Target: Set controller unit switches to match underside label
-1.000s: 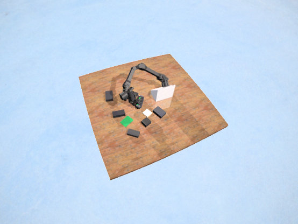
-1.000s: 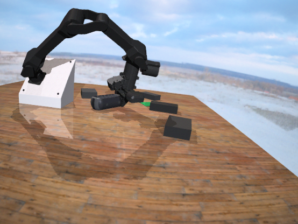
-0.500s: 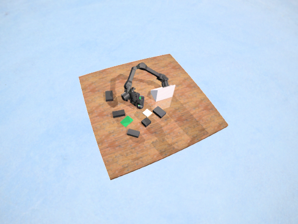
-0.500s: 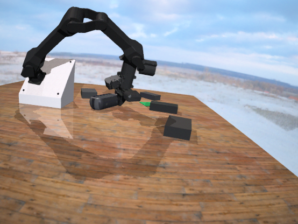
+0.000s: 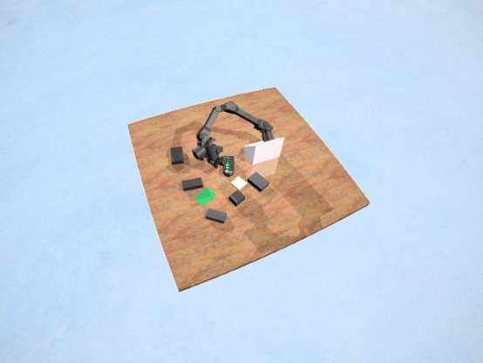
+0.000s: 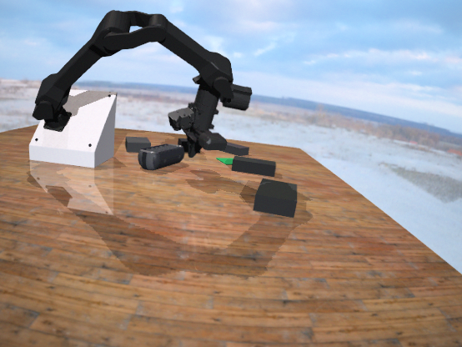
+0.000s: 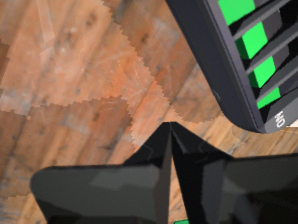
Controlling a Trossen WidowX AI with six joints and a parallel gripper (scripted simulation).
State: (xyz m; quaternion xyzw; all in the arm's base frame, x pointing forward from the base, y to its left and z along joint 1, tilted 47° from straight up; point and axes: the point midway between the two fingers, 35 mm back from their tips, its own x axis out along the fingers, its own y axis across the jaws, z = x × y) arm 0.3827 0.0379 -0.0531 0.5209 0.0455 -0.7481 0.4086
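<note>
Now: gripper tip 13 cm to the right of the white tile, 10 cm past it and 3 cm above it. From my gripper tip the other things lie so: green tile: 16 cm to the left, 12 cm ahead, 3 cm below; then dark block: 22 cm ahead, 19 cm to the right, 2 cm below.
</note>
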